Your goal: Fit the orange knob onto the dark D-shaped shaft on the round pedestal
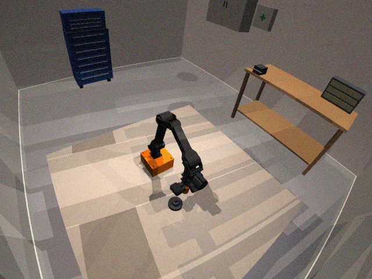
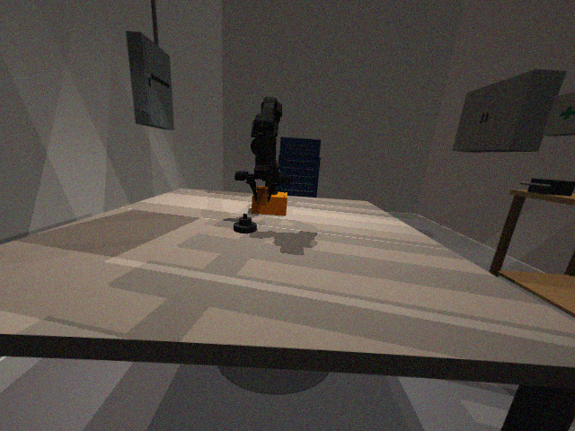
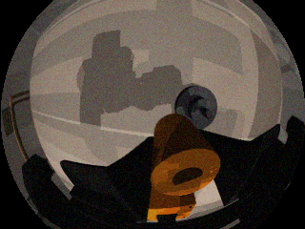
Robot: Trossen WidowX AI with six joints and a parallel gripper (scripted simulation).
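Now: the dark round pedestal 1 cm ahead of my gripper tip, 6 cm to the right of it and 8 cm below it. Also, from my gripper tip: knob 2 cm above.
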